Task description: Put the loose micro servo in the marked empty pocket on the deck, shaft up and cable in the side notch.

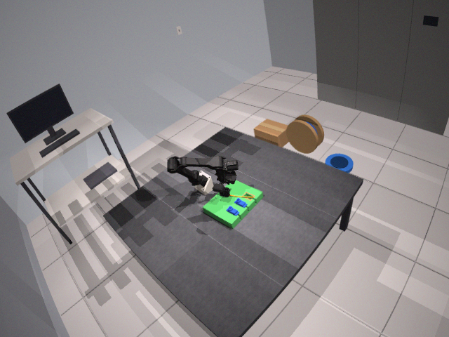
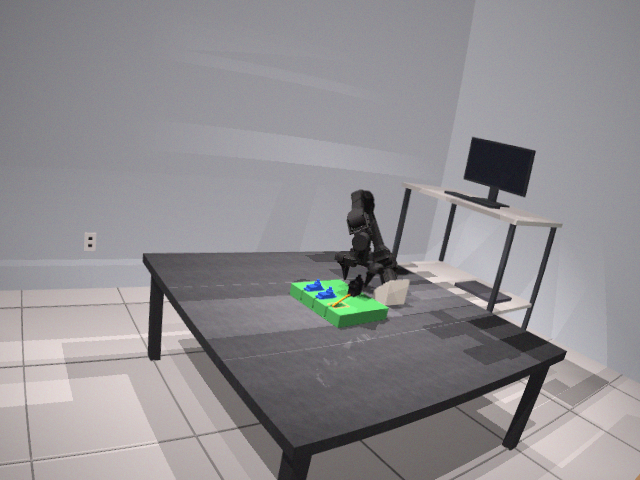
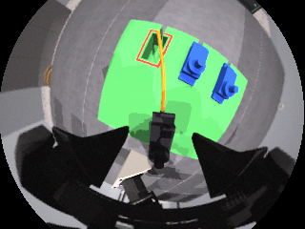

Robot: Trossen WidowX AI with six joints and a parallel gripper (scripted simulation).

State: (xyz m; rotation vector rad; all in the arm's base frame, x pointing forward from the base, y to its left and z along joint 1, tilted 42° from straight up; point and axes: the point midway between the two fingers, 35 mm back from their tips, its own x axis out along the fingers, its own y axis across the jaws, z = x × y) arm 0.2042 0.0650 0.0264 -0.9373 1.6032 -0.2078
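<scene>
My gripper tip is now 1 cm short of the green deck, 1 cm to the left of it and 7 cm above it.
</scene>
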